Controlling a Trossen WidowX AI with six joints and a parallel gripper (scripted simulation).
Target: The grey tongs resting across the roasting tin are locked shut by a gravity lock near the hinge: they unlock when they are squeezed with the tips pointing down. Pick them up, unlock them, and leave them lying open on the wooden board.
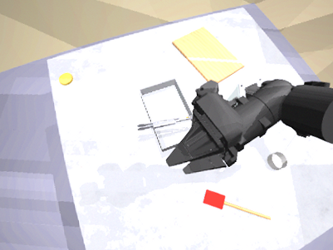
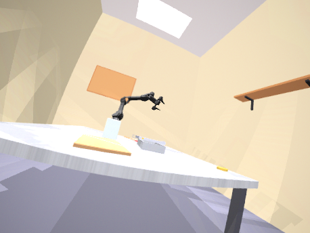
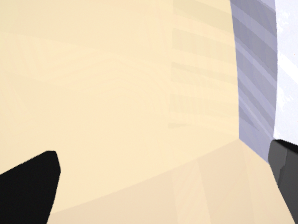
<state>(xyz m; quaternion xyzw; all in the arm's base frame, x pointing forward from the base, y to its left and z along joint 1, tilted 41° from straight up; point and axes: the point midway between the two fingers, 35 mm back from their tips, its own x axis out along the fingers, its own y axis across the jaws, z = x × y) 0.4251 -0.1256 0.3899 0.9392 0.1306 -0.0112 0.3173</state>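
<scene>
The grey roasting tin lies 14 cm behind my gripper tip, 26 cm to the right of it and 44 cm below it. Round my gripper tip: wooden board: 50 cm behind, 52 cm to the right, 47 cm below.
</scene>
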